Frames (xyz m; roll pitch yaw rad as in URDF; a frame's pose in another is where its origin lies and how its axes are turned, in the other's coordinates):
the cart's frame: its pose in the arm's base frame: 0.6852 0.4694 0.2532 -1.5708 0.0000 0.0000
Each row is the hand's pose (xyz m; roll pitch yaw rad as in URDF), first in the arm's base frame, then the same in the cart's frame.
Working: the arm's base frame: its pose in the cart's frame: -0.6852 0.2532 -0.4694 1.5708 0.0000 0.0000

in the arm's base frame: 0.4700 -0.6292 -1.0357 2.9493 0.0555 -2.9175
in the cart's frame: -0.2152 1.2889 -1.0986 1.3659 0.2237 3.0847
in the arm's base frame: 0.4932 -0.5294 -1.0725 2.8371 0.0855 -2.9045
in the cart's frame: -0.1920 1.3257 -0.9988 1.2457 0.2362 3.0536
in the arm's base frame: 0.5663 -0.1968 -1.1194 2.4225 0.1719 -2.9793
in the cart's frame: -0.1189 1.3726 -0.6662 0.8237 0.1599 2.9674
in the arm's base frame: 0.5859 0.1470 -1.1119 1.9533 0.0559 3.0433
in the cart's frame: -0.0993 1.3651 -0.3224 0.3880 -0.0981 3.0854
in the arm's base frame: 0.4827 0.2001 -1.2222 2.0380 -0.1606 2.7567
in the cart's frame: -0.2025 1.4754 -0.2693 0.4025 -0.3797 -2.9686
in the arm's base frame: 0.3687 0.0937 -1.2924 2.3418 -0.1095 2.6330
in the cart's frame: -0.3165 1.5456 -0.3757 0.7101 -0.5053 -3.0164
